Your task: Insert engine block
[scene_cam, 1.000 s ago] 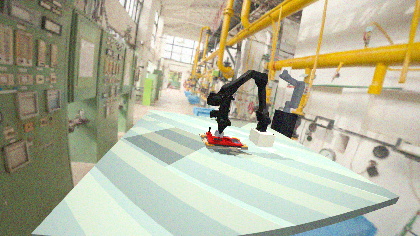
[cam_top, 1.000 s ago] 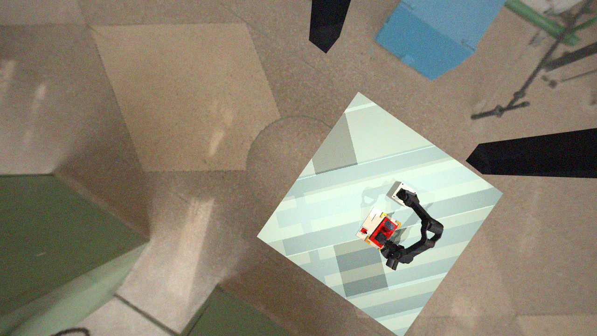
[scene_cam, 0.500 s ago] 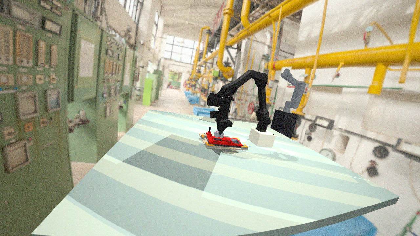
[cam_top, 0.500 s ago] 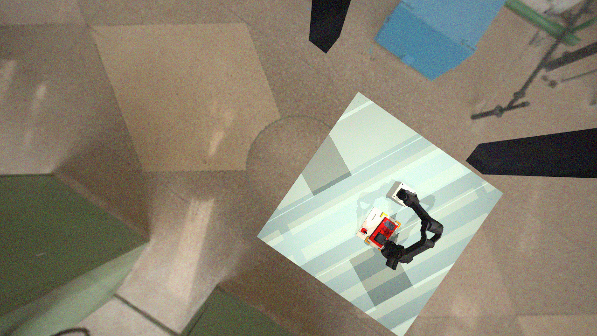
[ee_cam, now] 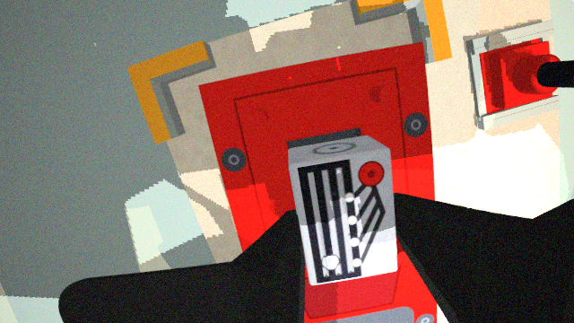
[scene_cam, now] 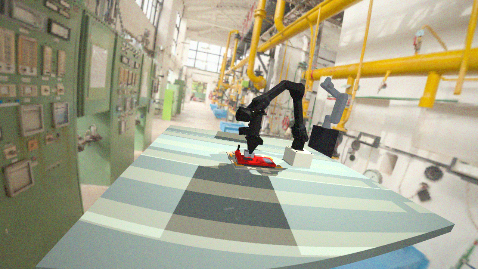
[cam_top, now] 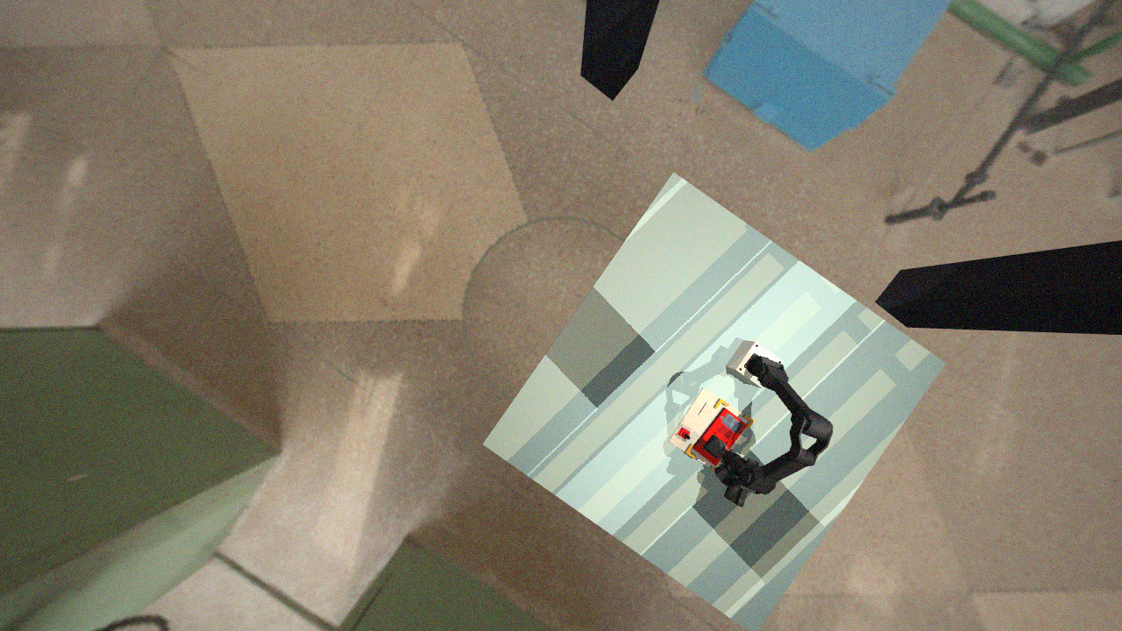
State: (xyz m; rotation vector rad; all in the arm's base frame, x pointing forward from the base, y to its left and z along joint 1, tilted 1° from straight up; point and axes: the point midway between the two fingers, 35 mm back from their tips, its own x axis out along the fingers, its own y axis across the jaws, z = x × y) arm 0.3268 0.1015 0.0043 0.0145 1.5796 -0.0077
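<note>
Now: the engine block 1 cm below my gripper tip.
</note>
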